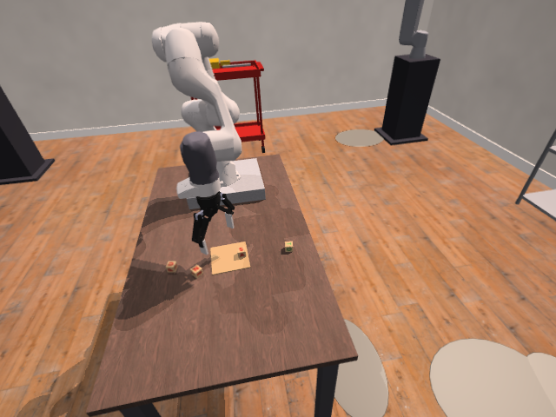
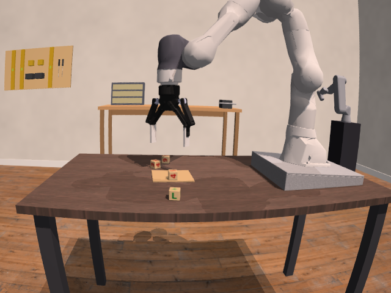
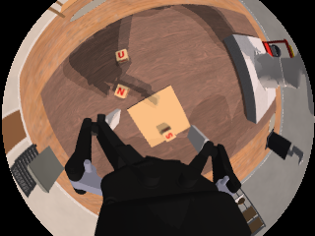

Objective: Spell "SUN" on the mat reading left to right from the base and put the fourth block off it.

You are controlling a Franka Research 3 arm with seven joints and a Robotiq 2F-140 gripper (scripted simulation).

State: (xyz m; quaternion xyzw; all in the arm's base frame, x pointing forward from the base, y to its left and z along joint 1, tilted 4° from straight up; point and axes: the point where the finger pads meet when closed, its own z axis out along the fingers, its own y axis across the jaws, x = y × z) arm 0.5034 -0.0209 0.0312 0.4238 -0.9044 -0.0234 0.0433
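My hand is 18 cm to the left of the U block and 10 cm above it. Round my hand: mat 12 cm below, 3 cm to the left, 1 cm behind; S block 10 cm below, 7 cm to the left, 1 cm behind; N block 10 cm below, 9 cm to the right, 5 cm ahead.
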